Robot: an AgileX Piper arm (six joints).
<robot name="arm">
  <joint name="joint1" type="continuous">
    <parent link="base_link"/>
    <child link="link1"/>
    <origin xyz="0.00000 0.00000 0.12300" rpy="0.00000 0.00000 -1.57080"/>
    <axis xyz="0 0 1"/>
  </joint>
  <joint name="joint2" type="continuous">
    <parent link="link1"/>
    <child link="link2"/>
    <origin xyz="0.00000 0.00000 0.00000" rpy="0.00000 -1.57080 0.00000"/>
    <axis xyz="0 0 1"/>
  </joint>
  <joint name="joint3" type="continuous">
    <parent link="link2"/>
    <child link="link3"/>
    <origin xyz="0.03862 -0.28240 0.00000" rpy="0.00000 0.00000 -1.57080"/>
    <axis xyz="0 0 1"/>
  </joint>
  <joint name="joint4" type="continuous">
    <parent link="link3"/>
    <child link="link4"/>
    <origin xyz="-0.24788 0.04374 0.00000" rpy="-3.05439 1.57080 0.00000"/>
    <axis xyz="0 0 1"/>
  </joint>
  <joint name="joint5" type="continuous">
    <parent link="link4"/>
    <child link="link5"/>
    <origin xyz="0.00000 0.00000 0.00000" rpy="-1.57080 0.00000 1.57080"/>
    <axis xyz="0 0 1"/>
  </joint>
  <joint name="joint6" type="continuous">
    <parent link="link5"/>
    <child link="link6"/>
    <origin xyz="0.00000 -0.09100 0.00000" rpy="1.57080 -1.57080 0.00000"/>
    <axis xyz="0 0 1"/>
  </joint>
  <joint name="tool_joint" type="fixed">
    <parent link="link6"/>
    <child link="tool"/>
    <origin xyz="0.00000 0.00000 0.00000" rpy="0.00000 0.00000 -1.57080"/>
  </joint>
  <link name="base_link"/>
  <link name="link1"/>
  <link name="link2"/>
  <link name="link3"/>
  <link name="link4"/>
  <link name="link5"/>
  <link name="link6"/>
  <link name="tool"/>
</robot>
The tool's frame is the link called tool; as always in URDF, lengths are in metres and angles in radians. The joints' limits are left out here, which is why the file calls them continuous.
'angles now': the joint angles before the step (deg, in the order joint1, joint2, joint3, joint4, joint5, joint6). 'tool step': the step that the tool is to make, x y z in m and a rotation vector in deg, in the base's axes. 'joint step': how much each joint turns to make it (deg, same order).
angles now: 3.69, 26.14, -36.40, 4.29, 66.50, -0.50
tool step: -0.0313, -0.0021, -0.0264, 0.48, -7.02, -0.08
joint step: 0.04, -12.97, 7.22, -0.03, -1.28, 0.03
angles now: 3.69, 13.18, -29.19, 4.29, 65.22, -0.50
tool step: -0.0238, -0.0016, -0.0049, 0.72, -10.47, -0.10
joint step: -0.01, -10.79, 1.85, 0.01, -1.56, -0.02
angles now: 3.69, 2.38, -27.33, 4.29, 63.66, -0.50
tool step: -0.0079, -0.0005, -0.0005, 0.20, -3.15, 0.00
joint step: -0.01, -3.21, 0.08, 0.01, -0.02, -0.01
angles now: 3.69, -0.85, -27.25, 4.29, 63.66, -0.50
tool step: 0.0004, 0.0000, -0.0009, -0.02, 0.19, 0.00
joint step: 0.01, 0.01, 0.19, -0.02, -0.01, 0.01
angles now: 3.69, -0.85, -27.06, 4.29, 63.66, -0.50
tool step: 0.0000, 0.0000, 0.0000, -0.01, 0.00, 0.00
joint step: -0.01, 0.00, 0.00, 0.00, 0.00, -0.01
